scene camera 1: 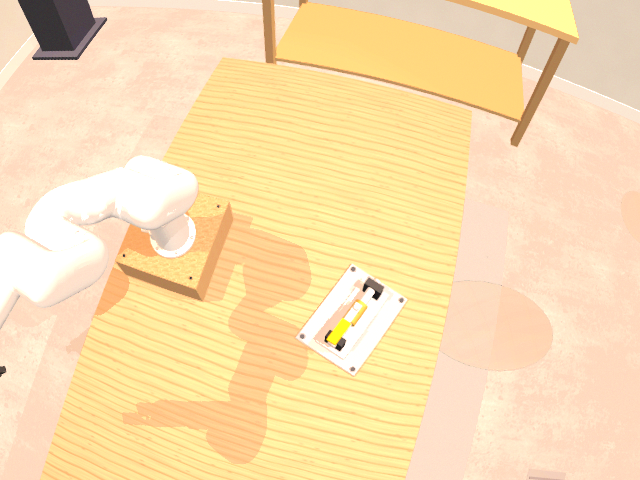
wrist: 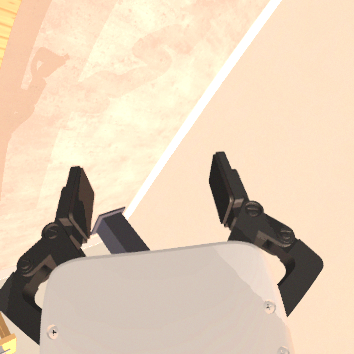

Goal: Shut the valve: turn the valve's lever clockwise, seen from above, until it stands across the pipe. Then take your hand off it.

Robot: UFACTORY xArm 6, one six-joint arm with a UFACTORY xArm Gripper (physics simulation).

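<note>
The valve sits on a white plate [scene camera 1: 373, 333] on the table, right of the robot's base in the scene view. Its white pipe [scene camera 1: 368, 294] runs between two black end blocks. The yellow lever [scene camera 1: 338, 331] lies along the pipe, pointing to the lower left. The valve does not show in the wrist view. My gripper [wrist: 149, 172] is open and empty, its fingers wide apart in front of floor and wall. It is far from the valve, beyond the table's left side; a small black part shows at the scene view's left edge.
The arm's base [scene camera 1: 173, 237] stands on a wooden block [scene camera 1: 214, 258] at the table's left side. The wooden table [scene camera 1: 320, 170] carries the arm's shadow. A shelf unit [scene camera 1: 542, 87] stands behind the table. A dark pedestal [scene camera 1: 59, 25] [wrist: 122, 235] stands on the floor.
</note>
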